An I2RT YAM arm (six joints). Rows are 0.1 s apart.
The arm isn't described. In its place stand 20 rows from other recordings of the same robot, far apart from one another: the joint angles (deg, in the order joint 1, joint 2, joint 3, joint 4, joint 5, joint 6), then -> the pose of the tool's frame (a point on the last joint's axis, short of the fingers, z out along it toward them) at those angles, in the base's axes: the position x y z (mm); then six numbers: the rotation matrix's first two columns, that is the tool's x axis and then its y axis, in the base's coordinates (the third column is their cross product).
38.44 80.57 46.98 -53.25 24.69 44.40 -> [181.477 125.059 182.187 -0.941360 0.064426 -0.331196 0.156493 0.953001 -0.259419]
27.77 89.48 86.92 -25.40 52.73 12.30 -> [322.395 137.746 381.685 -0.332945 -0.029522 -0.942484 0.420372 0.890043 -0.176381]
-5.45 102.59 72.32 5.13 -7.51 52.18 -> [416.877 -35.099 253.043 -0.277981 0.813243 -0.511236 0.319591 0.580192 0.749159]
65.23 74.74 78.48 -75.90 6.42 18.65 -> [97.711 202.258 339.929 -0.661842 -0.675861 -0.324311 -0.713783 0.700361 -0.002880]
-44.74 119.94 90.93 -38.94 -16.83 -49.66 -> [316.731 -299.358 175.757 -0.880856 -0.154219 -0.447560 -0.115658 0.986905 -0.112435]
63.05 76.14 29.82 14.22 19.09 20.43 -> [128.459 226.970 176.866 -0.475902 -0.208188 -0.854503 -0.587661 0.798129 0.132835]
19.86 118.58 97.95 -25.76 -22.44 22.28 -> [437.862 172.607 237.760 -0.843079 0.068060 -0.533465 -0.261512 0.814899 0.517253]
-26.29 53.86 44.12 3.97 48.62 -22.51 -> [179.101 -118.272 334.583 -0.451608 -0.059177 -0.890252 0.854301 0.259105 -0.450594]
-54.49 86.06 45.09 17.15 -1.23 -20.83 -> [190.235 -265.286 217.283 -0.504588 0.095081 -0.858109 0.666557 0.674599 -0.317204]
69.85 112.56 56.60 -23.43 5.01 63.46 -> [116.011 307.137 80.276 -0.982992 -0.091797 -0.159062 -0.112487 0.985585 0.126367]
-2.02 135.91 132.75 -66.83 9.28 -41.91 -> [494.386 -23.181 241.047 -0.758908 -0.632863 -0.153439 -0.560322 0.754674 -0.341330]
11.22 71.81 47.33 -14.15 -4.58 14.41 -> [265.223 55.510 249.042 -0.656586 0.122652 -0.744212 -0.094725 0.965468 0.242689]
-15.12 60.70 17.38 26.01 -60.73 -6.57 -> [198.742 -21.530 192.096 -0.207957 -0.001759 -0.978136 -0.704877 0.693587 0.148614]
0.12 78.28 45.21 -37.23 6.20 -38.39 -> [241.308 -3.339 185.602 -0.759240 -0.618970 -0.201073 -0.557759 0.778051 -0.289035]
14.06 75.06 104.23 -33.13 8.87 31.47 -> [239.513 54.325 532.841 -0.104548 0.505555 -0.856436 -0.042485 0.858099 0.511723]
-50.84 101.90 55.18 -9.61 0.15 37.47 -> [218.956 -268.997 143.386 0.055142 0.895642 -0.441344 0.935845 0.107728 0.335543]
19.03 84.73 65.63 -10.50 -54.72 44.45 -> [301.654 134.787 306.206 -0.935117 0.105315 -0.338327 -0.286450 0.337343 0.896742]
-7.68 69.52 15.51 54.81 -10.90 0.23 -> [227.942 -23.945 199.361 0.013611 0.002142 -0.999905 -0.056207 0.998418 0.001374]
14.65 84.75 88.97 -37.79 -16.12 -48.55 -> [312.821 91.992 394.430 -0.004263 -0.745375 -0.666632 -0.709983 0.471711 -0.522889]
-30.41 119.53 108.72 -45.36 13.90 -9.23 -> [394.510 -241.466 266.014 -0.804449 0.291618 -0.517514 0.483938 0.826954 -0.286271]
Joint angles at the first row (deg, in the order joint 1, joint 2, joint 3, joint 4, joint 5, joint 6):
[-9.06, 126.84, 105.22, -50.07, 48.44, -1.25]
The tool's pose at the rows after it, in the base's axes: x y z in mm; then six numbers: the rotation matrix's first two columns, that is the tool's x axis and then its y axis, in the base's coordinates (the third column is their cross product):
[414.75 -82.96 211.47 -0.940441 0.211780 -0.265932 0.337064 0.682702 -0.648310]
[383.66 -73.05 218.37 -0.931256 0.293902 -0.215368 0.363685 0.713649 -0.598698]
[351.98 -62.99 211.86 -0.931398 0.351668 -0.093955 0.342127 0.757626 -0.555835]
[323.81 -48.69 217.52 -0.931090 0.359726 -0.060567 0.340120 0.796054 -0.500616]
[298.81 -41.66 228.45 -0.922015 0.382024 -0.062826 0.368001 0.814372 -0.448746]
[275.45 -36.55 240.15 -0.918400 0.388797 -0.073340 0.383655 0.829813 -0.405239]
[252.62 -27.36 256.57 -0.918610 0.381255 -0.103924 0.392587 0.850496 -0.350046]
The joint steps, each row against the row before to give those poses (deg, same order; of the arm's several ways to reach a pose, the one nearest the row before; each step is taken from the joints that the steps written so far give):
[1.06, -6.66, -6.15, -7.63, -5.10, 7.47]
[0.53, -5.11, -5.28, -6.53, -4.04, 6.50]
[0.52, -3.79, -6.41, -5.81, -5.19, 3.88]
[1.50, -6.06, -6.51, -1.24, -4.31, 1.50]
[0.53, -6.06, -4.66, -1.05, -3.34, 1.58]
[0.35, -5.98, -3.78, -0.97, -2.46, 0.45]
[1.31, -6.50, -2.55, -1.40, -2.63, 0.52]

